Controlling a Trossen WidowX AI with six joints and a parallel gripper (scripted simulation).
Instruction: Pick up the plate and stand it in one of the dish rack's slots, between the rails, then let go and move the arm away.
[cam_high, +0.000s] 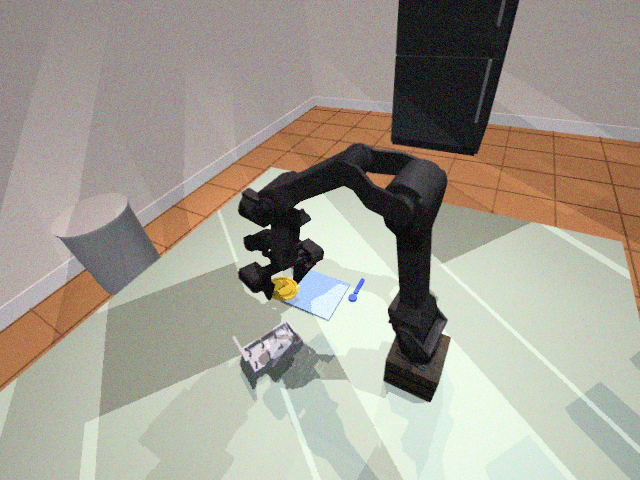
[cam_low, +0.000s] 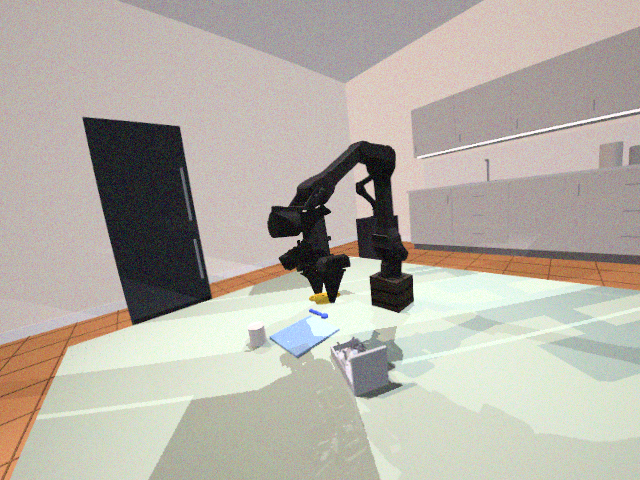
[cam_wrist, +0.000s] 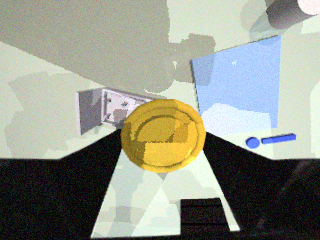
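Now: the dish rack 10 mm behind my gripper tip, 80 mm to the left of it and 110 mm below it. The rest, counted from my gripper tip: yellow plate: 10 mm above; then blue spoon: 70 mm behind, 180 mm to the right, 130 mm below; then blue mat: 20 mm ahead, 110 mm to the right, 130 mm below.
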